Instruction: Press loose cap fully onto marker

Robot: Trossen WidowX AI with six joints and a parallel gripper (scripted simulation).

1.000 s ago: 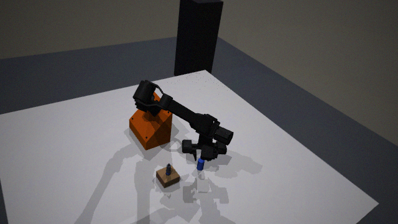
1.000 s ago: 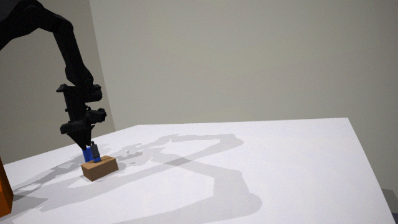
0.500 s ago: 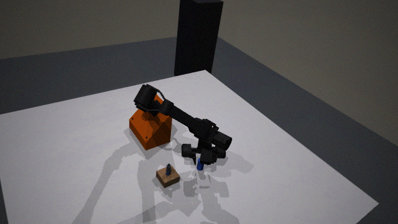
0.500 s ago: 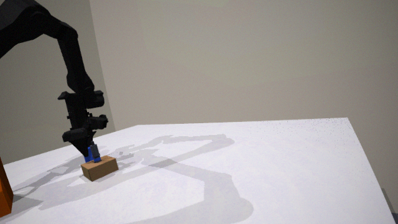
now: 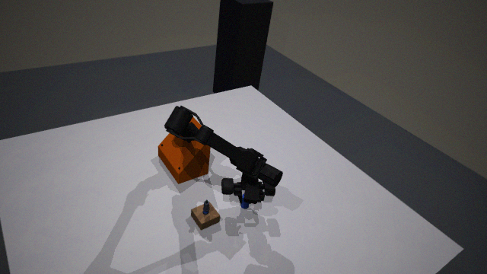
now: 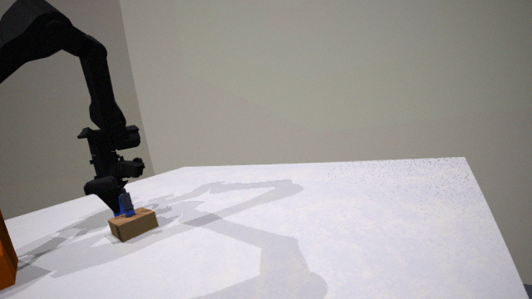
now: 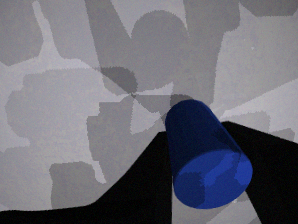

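The holder block lies 16 cm to the right of my gripper tip and 2 cm behind it. Round my gripper tip: blue cap (1 cm above).
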